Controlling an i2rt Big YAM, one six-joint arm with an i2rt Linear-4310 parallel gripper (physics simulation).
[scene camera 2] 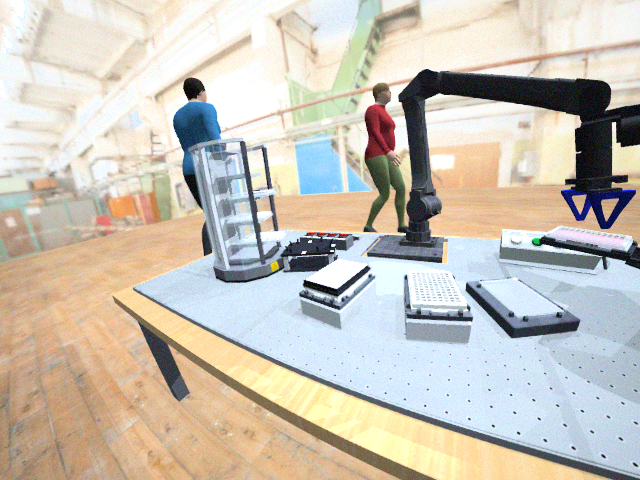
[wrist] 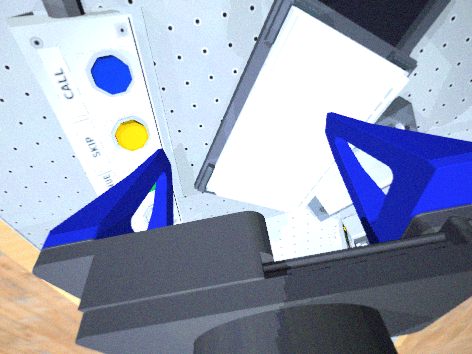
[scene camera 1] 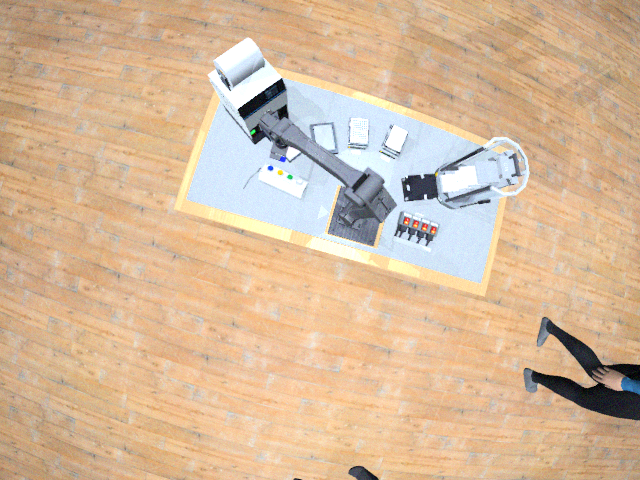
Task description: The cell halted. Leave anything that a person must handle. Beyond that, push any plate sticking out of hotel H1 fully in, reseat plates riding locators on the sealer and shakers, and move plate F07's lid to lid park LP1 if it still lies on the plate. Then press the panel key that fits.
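Places are measured from the arm's base along level axes (x up, y left, z back), in metres.
Where they show: gripper, fingertip midpoint: (scene camera 2: 591,224) (wrist: 244,139) (scene camera 1: 281,148); arm's base at its link origin: (scene camera 2: 418,243) (scene camera 1: 350,217).
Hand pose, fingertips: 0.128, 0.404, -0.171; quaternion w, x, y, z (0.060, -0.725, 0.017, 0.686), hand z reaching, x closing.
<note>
Things, the pixels of their top centre, and the offset from my fingertips, as dx, dy, dz. "*": a spot on its surface instead.
- white-topped plate at its top centre: (wrist: 300,143) (scene camera 2: 588,234) (scene camera 1: 288,143) -0.013, -0.019, -0.038
- sealer's dark carrier at its top centre: (wrist: 293,132) (scene camera 2: 586,241) (scene camera 1: 288,144) -0.027, -0.019, -0.038
- shaker at a spot on its surface: (scene camera 2: 438,329) * -0.111, -0.287, -0.309
- white well plate at its top centre: (scene camera 2: 433,285) (scene camera 1: 359,130) -0.070, -0.307, -0.241
- black plate with a white top, top centre: (scene camera 2: 337,271) (scene camera 1: 396,138) -0.057, -0.490, -0.267
- dark frame at its top centre: (wrist: 362,177) (scene camera 2: 516,293) (scene camera 1: 324,137) -0.106, -0.158, -0.158
- pale panel at its top centre: (wrist: 361,176) (scene camera 2: 516,294) (scene camera 1: 324,137) -0.108, -0.158, -0.158
- Hotel H1 at its top centre: (scene camera 2: 229,139) (scene camera 1: 509,165) +0.280, -0.882, -0.179
- key panel at its top centre: (wrist: 109,175) (scene camera 2: 548,233) (scene camera 1: 282,178) -0.056, -0.044, +0.113
- blue CALL at its top centre: (wrist: 112,79) -0.065, +0.028, +0.080
- yellow SKIP at its top centre: (wrist: 132,141) -0.065, -0.022, +0.085
- white sealer at a spot on its surface: (scene camera 1: 250,95) * +0.191, +0.151, -0.104
- black nest at its top centre: (scene camera 2: 309,241) (scene camera 1: 423,185) -0.063, -0.690, -0.091
My gripper (scene camera 2: 592,223) (wrist: 244,139) is open and empty, above the white-topped plate (wrist: 300,115) (scene camera 2: 589,237) on the sealer's dark carrier (wrist: 239,95). Whether this plate rides its locators is unclear. One shaker (scene camera 2: 438,329) bears a white well plate (scene camera 2: 434,289) (scene camera 1: 358,129); the other shaker (scene camera 2: 321,310) bears a black plate with a white top (scene camera 2: 338,274) (scene camera 1: 397,136). A dark frame (scene camera 2: 547,328) holds a pale panel (scene camera 2: 522,297). Hotel H1 (scene camera 2: 251,206) has several plates; how far each sticks out is unclear. The key panel (scene camera 1: 281,181) (scene camera 2: 547,258) shows blue CALL (wrist: 111,75) and yellow SKIP (wrist: 131,135); a finger partly covers the green key.
The white sealer (scene camera 1: 250,95) stands at the table's upper left in the overhead view. A black nest (scene camera 1: 421,187) (scene camera 2: 310,249) is beside the hotel. A block of red-lit switches (scene camera 1: 419,226) is near the arm base (scene camera 2: 408,249). Two people (scene camera 2: 199,124) (scene camera 2: 379,129) stand beyond the table.
</note>
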